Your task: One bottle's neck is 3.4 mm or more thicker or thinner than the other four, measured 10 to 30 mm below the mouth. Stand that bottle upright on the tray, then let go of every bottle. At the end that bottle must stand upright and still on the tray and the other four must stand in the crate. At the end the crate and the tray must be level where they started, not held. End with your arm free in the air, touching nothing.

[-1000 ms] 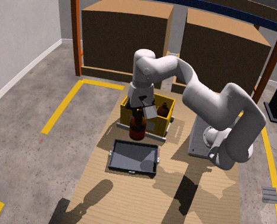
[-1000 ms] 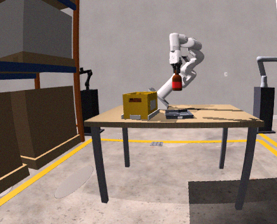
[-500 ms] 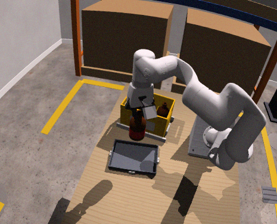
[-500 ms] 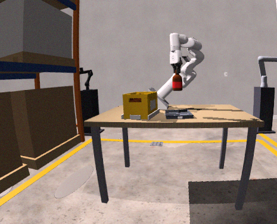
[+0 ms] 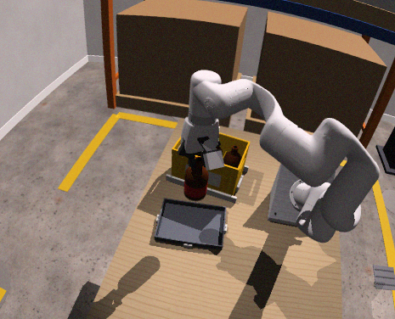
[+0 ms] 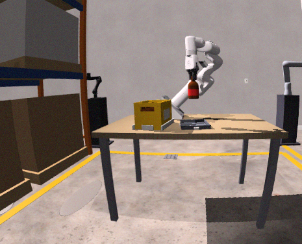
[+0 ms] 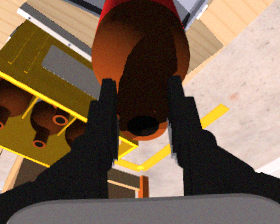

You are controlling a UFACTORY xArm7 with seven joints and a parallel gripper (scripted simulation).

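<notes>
The dark grey tray is 320 mm below my hand. From my hand the other things lie so: yellow crate (280 mm to the right, 250 mm below, 10 mm behind).
</notes>
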